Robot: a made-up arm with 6 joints. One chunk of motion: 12 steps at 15 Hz.
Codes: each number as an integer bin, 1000 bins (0 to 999) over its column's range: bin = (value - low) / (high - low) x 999, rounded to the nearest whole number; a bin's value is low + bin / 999 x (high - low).
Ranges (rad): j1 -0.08..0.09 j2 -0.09..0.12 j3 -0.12..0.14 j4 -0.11..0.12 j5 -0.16..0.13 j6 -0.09..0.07
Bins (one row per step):
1: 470 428 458 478 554 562
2: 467 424 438 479 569 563
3: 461 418 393 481 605 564
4: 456 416 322 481 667 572
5: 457 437 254 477 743 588
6: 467 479 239 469 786 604
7: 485 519 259 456 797 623
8: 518 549 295 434 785 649
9: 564 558 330 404 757 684
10: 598 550 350 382 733 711
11: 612 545 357 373 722 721
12: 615 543 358 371 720 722
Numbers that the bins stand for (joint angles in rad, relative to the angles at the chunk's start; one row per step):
1: 0.0000 0.0000 -0.0008 0.0001 0.0008 0.0000
2: -0.0005 -0.0009 -0.0060 0.0003 0.0052 0.0002
3: -0.0016 -0.0021 -0.0177 0.0007 0.0156 0.0003
4: -0.0024 -0.0026 -0.0362 0.0007 0.0336 0.0016
5: -0.0022 0.0019 -0.0539 -0.0002 0.0557 0.0042
6: -0.0005 0.0107 -0.0578 -0.0020 0.0682 0.0067
7: 0.0025 0.0191 -0.0526 -0.0050 0.0714 0.0098
8: 0.0081 0.0254 -0.0432 -0.0101 0.0679 0.0139
9: 0.0160 0.0273 -0.0341 -0.0170 0.0597 0.0195
10: 0.0218 0.0256 -0.0289 -0.0221 0.0528 0.0239
11: 0.0241 0.0246 -0.0271 -0.0241 0.0496 0.0255
12: 0.0247 0.0241 -0.0268 -0.0246 0.0490 0.0256

